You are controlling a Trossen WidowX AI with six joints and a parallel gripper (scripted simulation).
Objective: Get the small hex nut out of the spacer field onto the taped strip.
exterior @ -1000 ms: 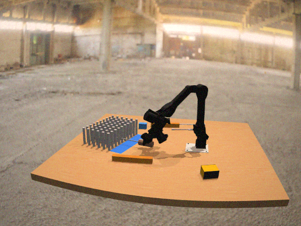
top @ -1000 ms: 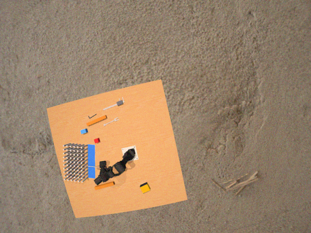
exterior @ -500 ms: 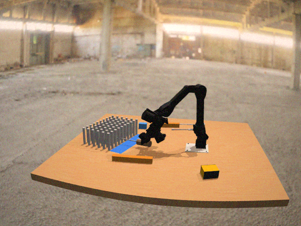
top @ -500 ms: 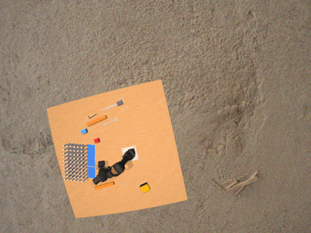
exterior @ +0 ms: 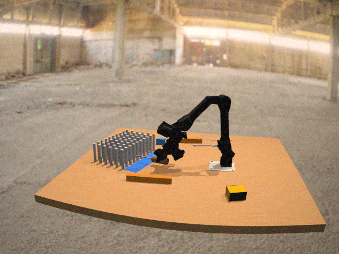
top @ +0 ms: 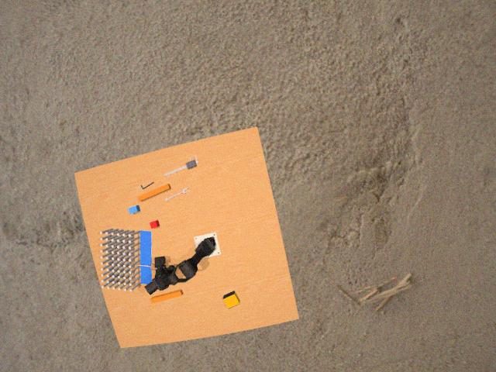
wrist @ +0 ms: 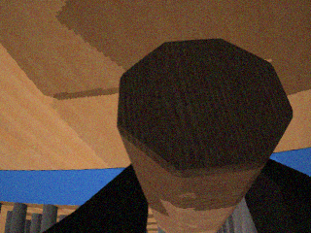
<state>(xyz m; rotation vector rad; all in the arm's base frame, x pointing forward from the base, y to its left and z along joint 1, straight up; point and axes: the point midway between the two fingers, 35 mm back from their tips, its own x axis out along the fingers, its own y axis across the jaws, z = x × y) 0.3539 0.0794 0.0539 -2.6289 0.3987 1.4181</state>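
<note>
My gripper tip is 80 mm short of the blue taped strip, 60 mm to the left of it and 30 mm above it. The rest, counted from my gripper tip: hex nut (250 mm ahead, 70 mm to the right, 30 mm below); then red cube (270 mm to the right, 50 mm behind, 10 mm below); then wooden-handled rod tool (90 mm ahead, 30 mm to the right).
</note>
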